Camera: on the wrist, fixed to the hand. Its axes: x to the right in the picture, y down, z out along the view.
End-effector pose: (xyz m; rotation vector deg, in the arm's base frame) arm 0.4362 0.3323 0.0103 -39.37 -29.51 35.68
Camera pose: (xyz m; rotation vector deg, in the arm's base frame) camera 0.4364 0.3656 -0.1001 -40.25 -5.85 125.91
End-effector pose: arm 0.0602 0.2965 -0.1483 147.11 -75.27 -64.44
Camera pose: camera 0.0284 0.2193 -0.0688 41.37 -151.04 -52.67
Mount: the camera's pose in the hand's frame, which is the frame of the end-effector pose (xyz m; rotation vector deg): -0.0027 0.0987 -0.0595 11.99 -17.58 87.25
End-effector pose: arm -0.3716 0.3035 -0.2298 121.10 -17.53 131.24
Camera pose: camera -0.4438 0.2159 -0.2501 -68.78 62.24 -58.69
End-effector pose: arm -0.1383 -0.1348 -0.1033 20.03 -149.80 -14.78
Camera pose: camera -0.1265 -0.0474 -0.0291 -94.53 -137.43 29.32
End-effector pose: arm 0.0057 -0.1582 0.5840 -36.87 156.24 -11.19
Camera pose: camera -0.0532 -0.0659 0.6201 75.79 121.16 0.92
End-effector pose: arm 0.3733 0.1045 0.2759 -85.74 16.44 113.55
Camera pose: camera 0.3614 -0.0042 0.2395 30.67 -78.13 -129.26
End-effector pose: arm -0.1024 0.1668 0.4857 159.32 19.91 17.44
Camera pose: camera -0.0996 0.0925 0.5738 -141.47 104.60 -6.99
